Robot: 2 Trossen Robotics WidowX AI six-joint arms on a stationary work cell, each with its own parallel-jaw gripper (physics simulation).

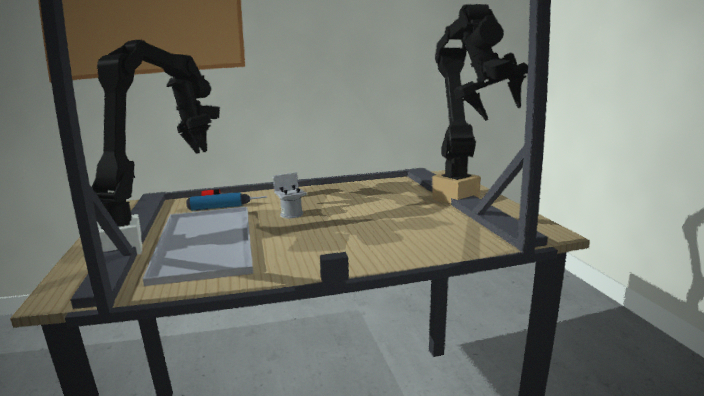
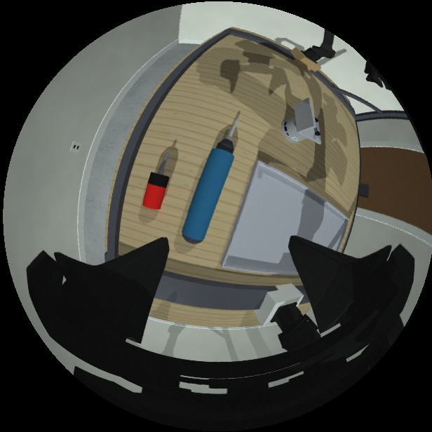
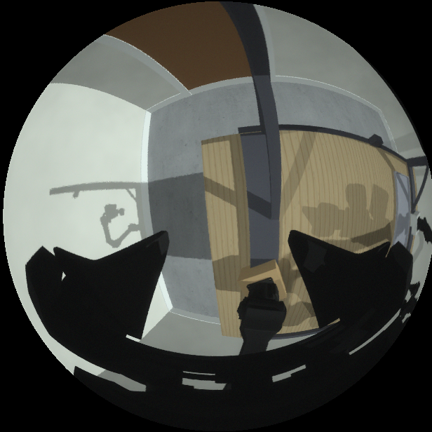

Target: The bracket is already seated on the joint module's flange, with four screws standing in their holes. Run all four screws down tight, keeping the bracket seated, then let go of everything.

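Where they show: left gripper, fingertip midpoint: [image 1: 201, 152]; right gripper, fingertip midpoint: [image 1: 503, 114]; left arm's base, origin of the base link: [image 1: 116, 223]; right arm's base, origin of the base link: [image 1: 456, 176].
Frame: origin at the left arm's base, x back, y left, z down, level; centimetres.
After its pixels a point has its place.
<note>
The white joint module [image 1: 291, 207] {x -44.4, y 3.0, z 3.8 cm} [image 2: 292, 131] stands upright on the table. The grey bracket [image 1: 286, 182] {x -45.0, y 8.7, z -1.8 cm} [image 2: 304, 115] sits on its top with one plate standing up. Dark screw heads [image 1: 286, 192] {x -43.5, y 3.6, z -0.4 cm} [image 2: 317, 133] stand proud of its flat plate; how deep they sit is too small to tell. A blue driver [image 1: 217, 201] {x -26.7, y 21.0, z 4.3 cm} [image 2: 209, 192] and a smaller red driver [image 1: 210, 192] {x -25.8, y 30.8, z 3.9 cm} [image 2: 155, 192] lie on the table, bits pointing toward the module's side. My left gripper [image 1: 201, 151] {x -23.9, y 22.6, z -10.4 cm} [image 2: 230, 243] is open and empty, above the drivers. My right gripper [image 1: 501, 112] {x -91.8, y -24.8, z -20.7 cm} [image 3: 230, 237] is open and empty, high above its own base.
A shallow grey tray [image 1: 199, 277] {x -16.8, y -25.1, z 6.3 cm} [image 2: 240, 212] lies in front of the blue driver. Dark frame posts [image 1: 537, 125] {x -82.2, y -45.7, z -21.0 cm} rise at both sides of the table. A dark block [image 1: 334, 267] {x -40.7, y -38.9, z 3.1 cm} stands at the front edge. The wooden table [image 1: 400, 250] {x -59.6, y -30.1, z 6.8 cm} [image 3: 330, 155] carries arm shadows.
</note>
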